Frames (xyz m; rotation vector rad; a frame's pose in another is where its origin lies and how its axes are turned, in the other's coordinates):
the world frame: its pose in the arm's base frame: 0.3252 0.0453 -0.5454 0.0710 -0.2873 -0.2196
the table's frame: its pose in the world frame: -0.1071 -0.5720 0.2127 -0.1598 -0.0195 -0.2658
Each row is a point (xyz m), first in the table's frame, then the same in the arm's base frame.
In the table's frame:
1: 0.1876 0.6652 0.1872
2: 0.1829 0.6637 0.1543
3: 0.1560 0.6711 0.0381
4: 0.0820 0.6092 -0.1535
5: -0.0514 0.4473 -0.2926
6: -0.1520 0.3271 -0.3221
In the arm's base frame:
1: 0.4799 0.0192 -0.1840
2: 0.4834 0.0163 -0.2169
3: 0.4936 0.0218 -0.3358
4: 0.4495 -0.0199 -0.5416
5: 0.2940 -0.1149 -0.7153
6: 0.1588 -0.1760 -0.7737

